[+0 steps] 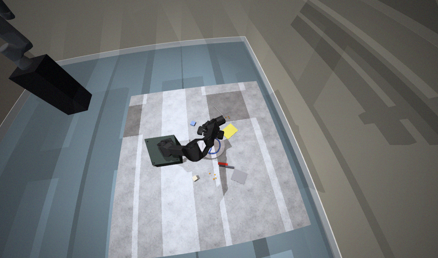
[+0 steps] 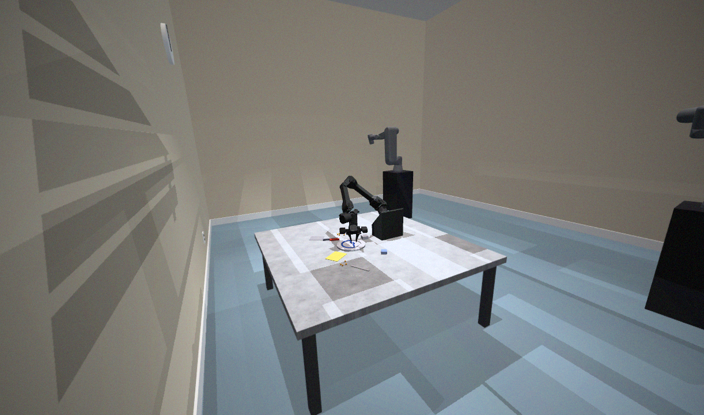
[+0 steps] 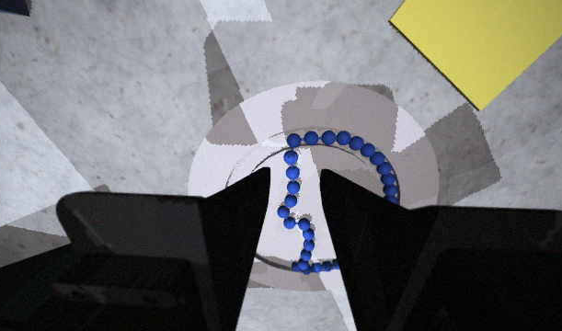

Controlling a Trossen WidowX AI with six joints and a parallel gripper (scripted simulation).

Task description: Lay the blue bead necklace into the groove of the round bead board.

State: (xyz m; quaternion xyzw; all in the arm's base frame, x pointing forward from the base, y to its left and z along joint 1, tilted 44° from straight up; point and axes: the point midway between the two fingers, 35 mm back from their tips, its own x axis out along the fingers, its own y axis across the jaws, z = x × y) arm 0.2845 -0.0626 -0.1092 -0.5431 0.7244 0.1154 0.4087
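The round white bead board lies 5 cm to the right of my gripper tip, 4 cm below it and 1 cm behind it. Also, from my gripper tip: blue block 18 cm to the left, 12 cm behind, 4 cm below; then yellow sheet 16 cm ahead, 4 cm to the left, 4 cm below; then grey tool 22 cm to the right, 5 cm ahead, 4 cm below.
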